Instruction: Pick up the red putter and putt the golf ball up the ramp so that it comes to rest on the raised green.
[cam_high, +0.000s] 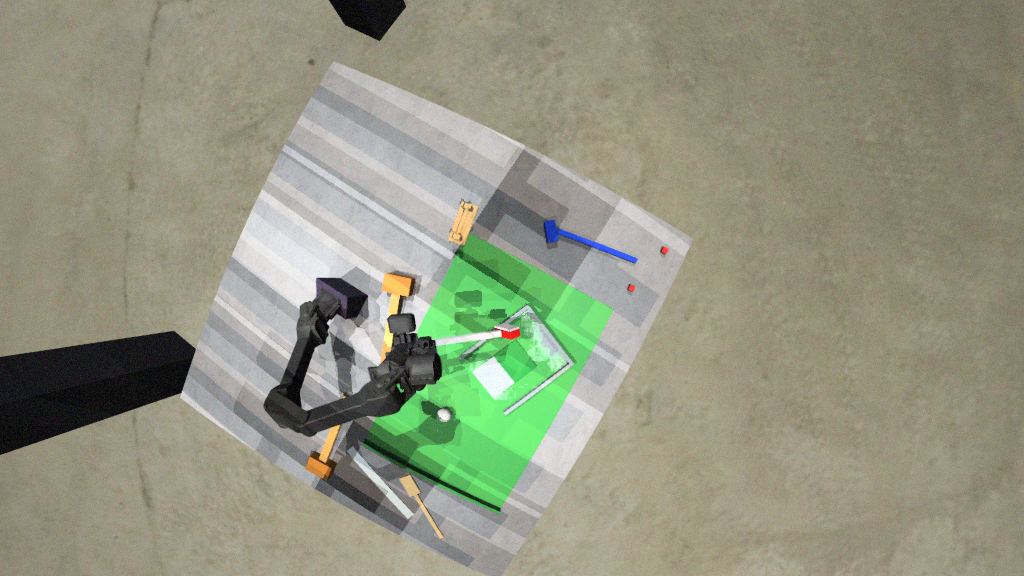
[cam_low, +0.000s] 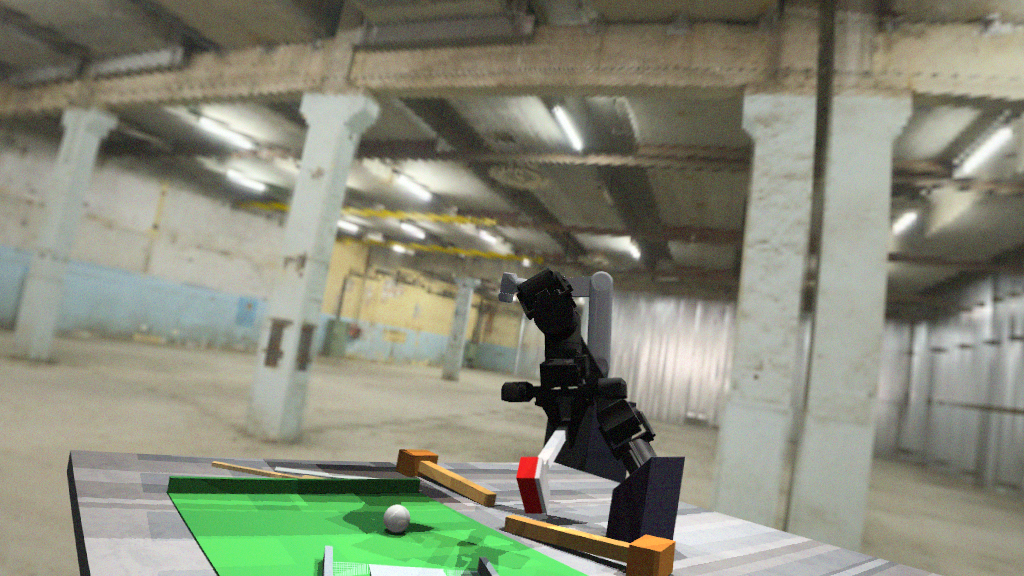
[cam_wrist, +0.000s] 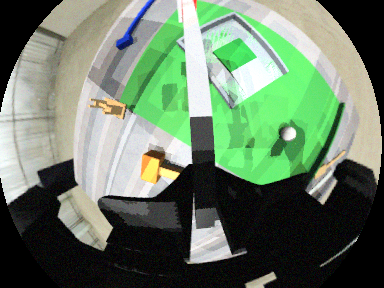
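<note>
The red putter is 90 mm ahead of my gripper tip, 70 mm to the left of it and 10 mm above it. Round my gripper tip: white bar 100 mm ahead, 520 mm to the right, 180 mm below; then blue putter 260 mm ahead, 460 mm to the left, 170 mm below; then white golf ball 160 mm ahead, 190 mm to the right, 160 mm below.
</note>
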